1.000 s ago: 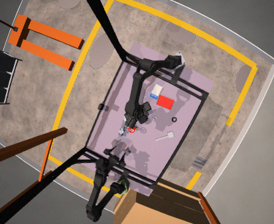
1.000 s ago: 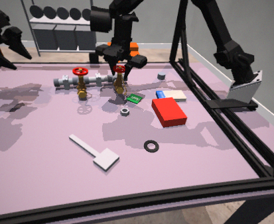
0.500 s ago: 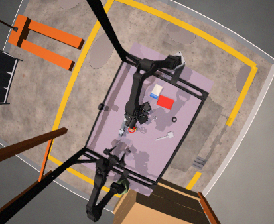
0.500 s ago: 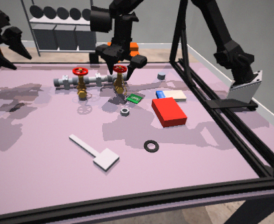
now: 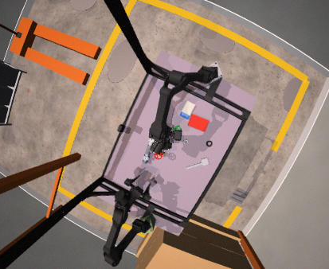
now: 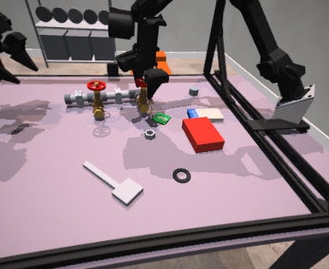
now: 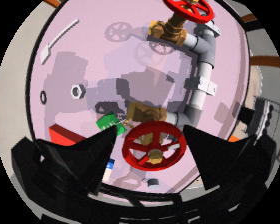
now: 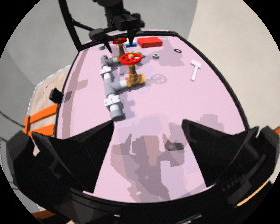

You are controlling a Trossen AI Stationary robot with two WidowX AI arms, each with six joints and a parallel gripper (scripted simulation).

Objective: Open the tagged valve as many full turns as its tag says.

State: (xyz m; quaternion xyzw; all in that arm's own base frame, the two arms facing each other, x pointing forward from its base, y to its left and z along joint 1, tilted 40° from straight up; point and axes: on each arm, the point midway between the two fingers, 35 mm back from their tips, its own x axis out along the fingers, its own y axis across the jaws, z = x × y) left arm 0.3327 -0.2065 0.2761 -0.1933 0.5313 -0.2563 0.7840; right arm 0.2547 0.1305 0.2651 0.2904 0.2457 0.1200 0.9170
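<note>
Now: left hand 60 mm short of the green tag, 40 mm to the right of it and 100 mm above it. From my left hand the other things lie so: red block (170 mm ahead, 140 mm to the left, 90 mm below); grey nut (150 mm ahead, 10 mm to the right, 90 mm below); flat grey wrench (300 mm ahead, 120 mm to the right, 100 mm below).
</note>
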